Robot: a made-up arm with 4 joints.
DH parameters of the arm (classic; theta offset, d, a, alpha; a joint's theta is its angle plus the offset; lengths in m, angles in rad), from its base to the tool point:
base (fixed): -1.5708 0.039 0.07 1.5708
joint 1: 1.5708 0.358 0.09 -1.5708
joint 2: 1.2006 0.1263 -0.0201 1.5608
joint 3: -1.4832 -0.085 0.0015 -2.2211
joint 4: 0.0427 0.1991 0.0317 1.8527
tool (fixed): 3.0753 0.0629 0 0
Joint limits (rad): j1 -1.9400..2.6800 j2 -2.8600..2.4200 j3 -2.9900..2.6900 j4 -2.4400..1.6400
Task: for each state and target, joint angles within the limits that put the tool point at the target. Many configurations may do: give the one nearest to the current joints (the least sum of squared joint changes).
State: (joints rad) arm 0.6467 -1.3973 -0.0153 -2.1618
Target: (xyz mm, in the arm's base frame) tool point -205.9 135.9 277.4
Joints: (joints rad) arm 0.1902 -1.4730 -0.3133 -2.1054
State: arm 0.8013 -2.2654 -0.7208 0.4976
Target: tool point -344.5 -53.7 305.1
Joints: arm 0.1840 -2.3405 -0.8434 0.4795
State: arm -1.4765 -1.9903 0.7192 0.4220
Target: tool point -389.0 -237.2 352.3
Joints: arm -1.0079 -2.1529 0.5023 0.3367
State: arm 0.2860 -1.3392 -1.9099 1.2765
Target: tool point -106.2 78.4 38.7
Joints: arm -0.0048 -1.5413 -2.9236 1.2626
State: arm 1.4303 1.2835 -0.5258 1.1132
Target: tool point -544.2 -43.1 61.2
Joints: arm 1.6648 1.8073 -0.8265 1.0411
